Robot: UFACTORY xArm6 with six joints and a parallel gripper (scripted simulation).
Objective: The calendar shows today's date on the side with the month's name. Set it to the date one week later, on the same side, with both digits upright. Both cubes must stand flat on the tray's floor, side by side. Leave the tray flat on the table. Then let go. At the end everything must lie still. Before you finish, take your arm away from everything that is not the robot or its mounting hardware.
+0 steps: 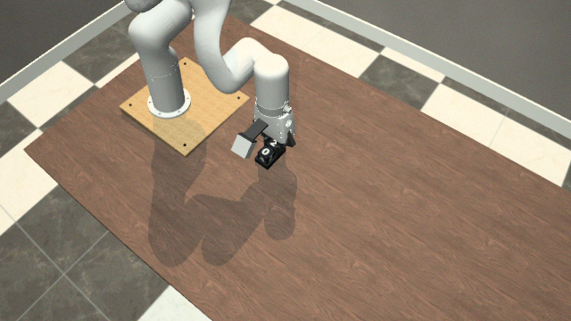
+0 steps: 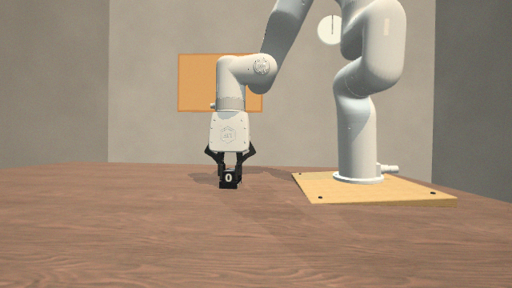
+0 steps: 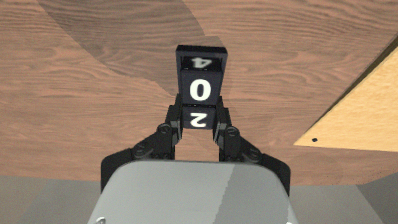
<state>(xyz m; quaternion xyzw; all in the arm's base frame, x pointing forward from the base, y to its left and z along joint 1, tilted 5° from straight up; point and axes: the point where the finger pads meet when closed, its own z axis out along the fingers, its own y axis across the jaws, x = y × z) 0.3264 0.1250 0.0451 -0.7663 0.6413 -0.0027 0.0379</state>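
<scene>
My gripper is now 30 mm above the black tray and 20 mm to the left of it. From my hand the other things lie so: black cube 30 mm to the right, 10 mm below, 10 mm ahead.
</scene>
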